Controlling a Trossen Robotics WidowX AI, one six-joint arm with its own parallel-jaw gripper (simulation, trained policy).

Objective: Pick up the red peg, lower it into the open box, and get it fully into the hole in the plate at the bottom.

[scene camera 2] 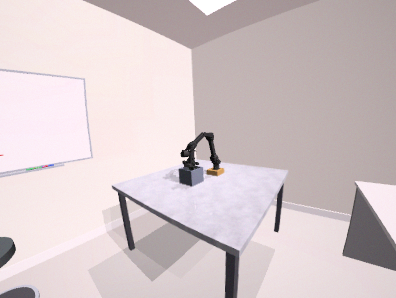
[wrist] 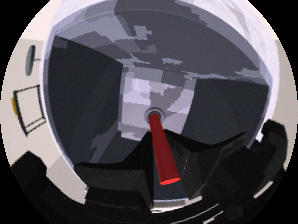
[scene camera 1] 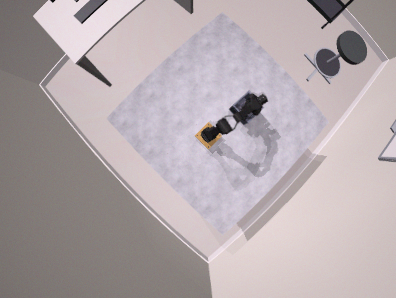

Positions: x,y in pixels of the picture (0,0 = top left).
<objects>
red peg: wrist 167,171; not seen in scene camera 2 (hidden by a grey box)
</objects>
